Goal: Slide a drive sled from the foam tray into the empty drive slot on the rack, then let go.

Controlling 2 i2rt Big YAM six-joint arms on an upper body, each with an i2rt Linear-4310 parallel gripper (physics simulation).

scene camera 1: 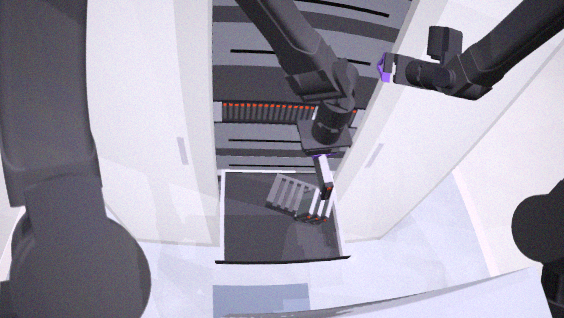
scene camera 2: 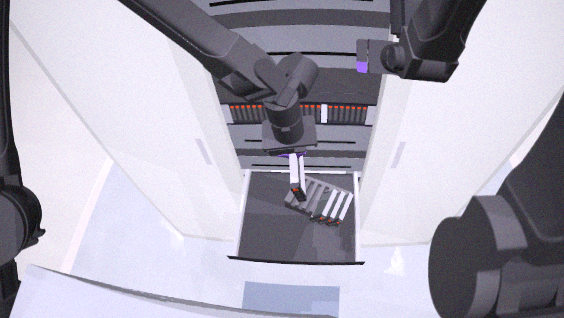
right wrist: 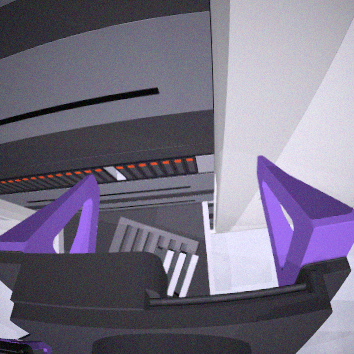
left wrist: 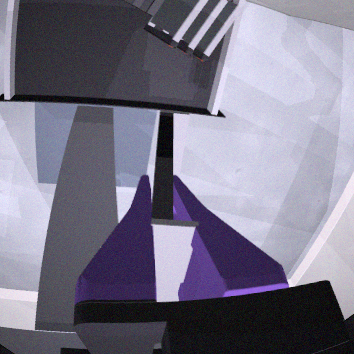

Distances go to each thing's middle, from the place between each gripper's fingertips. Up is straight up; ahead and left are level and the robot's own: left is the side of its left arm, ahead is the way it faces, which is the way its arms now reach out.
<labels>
The dark foam tray (scene camera 1: pixel 284 197) is 13 cm ahead of my left hand, 6 cm to the right of it and 44 cm below it. Also, from my left hand: dark shelf (scene camera 2: pixel 270 230): 8 cm ahead, 1 cm to the left, 47 cm below.
My right gripper is now 3 cm past the dark foam tray, 14 cm to the right of it and 60 cm above it. Also, from my right hand: dark shelf (8 cm behind, 21 cm to the left, 63 cm below).
</labels>
